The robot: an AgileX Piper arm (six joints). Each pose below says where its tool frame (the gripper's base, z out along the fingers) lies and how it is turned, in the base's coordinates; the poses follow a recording.
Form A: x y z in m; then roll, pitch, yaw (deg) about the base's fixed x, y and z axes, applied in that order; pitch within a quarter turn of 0, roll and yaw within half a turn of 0.
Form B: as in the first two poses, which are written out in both.
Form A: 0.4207 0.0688 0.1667 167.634 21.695 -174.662
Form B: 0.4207 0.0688 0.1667 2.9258 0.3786 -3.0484
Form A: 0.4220 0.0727 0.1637 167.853 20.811 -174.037
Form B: 0.4220 0.0727 0.1637 2.9296 0.3632 -3.0375
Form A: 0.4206 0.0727 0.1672 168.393 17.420 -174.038
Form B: 0.4206 0.0727 0.1672 2.9390 0.3040 -3.0375
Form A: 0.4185 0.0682 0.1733 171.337 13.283 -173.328
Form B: 0.4185 0.0682 0.1733 2.9904 0.2318 -3.0251
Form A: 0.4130 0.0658 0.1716 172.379 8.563 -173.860
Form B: 0.4130 0.0658 0.1716 3.0086 0.1495 -3.0344
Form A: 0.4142 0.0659 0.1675 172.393 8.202 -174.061
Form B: 0.4142 0.0659 0.1675 3.0088 0.1432 -3.0379
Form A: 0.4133 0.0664 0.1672 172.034 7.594 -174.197
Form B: 0.4133 0.0664 0.1672 3.0026 0.1325 -3.0403
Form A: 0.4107 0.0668 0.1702 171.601 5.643 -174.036
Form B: 0.4107 0.0668 0.1702 2.9950 0.0985 -3.0375
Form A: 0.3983 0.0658 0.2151 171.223 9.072 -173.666
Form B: 0.3983 0.0658 0.2151 2.9884 0.1583 -3.0310
